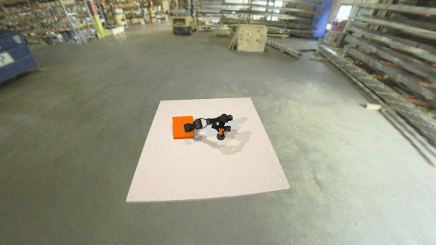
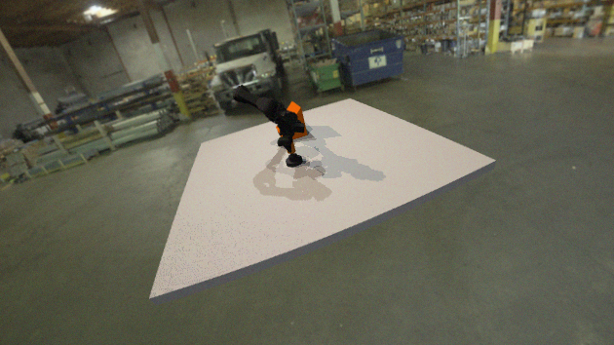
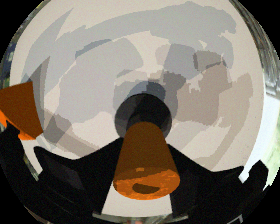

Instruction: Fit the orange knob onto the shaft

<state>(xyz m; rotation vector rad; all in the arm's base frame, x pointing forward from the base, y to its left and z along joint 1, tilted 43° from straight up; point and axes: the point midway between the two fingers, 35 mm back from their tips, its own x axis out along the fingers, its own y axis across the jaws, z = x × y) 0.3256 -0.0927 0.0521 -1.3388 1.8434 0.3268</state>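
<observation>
Now: gripper tip 4 cm above the dark round pedestal. The rest, counted from my gripper tip: orange knob: 2 cm above.
</observation>
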